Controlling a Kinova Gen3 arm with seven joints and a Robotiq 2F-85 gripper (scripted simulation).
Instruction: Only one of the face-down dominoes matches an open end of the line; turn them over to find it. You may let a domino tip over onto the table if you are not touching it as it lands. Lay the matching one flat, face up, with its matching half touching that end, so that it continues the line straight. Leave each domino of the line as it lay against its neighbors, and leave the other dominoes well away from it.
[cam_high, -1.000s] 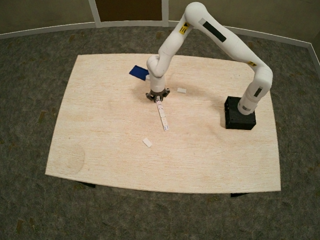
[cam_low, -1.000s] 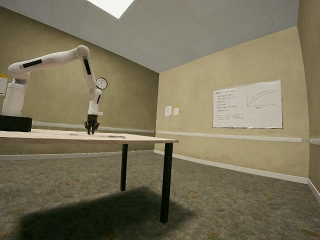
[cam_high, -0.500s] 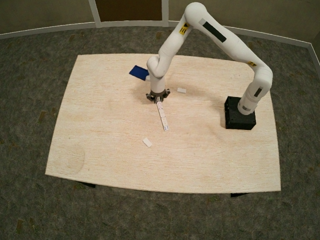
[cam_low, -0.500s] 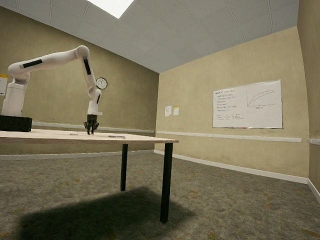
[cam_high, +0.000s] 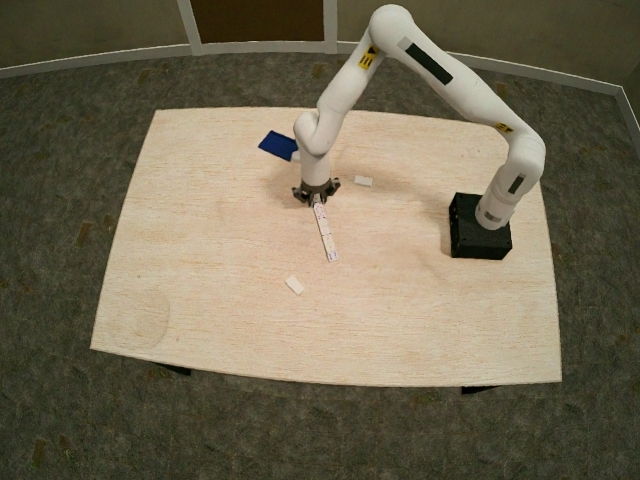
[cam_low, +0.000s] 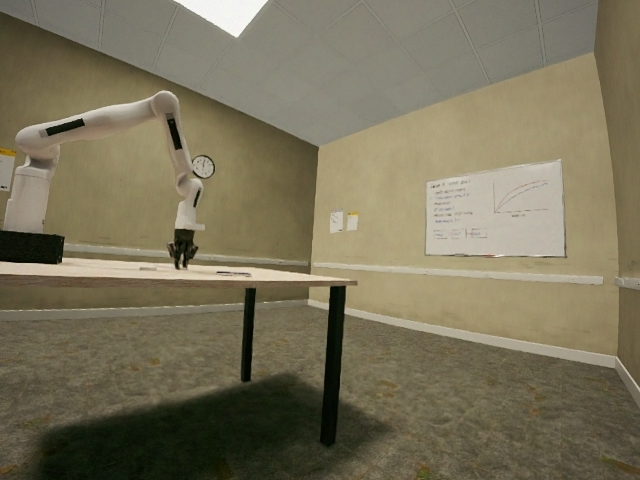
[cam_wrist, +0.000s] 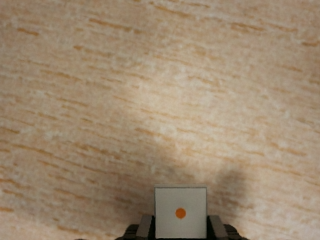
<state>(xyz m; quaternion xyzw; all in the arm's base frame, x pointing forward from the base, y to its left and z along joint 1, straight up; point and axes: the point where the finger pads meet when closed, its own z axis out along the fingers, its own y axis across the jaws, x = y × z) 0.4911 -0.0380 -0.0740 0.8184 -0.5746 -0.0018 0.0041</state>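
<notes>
My hand is 1 cm above the white domino.
</notes>
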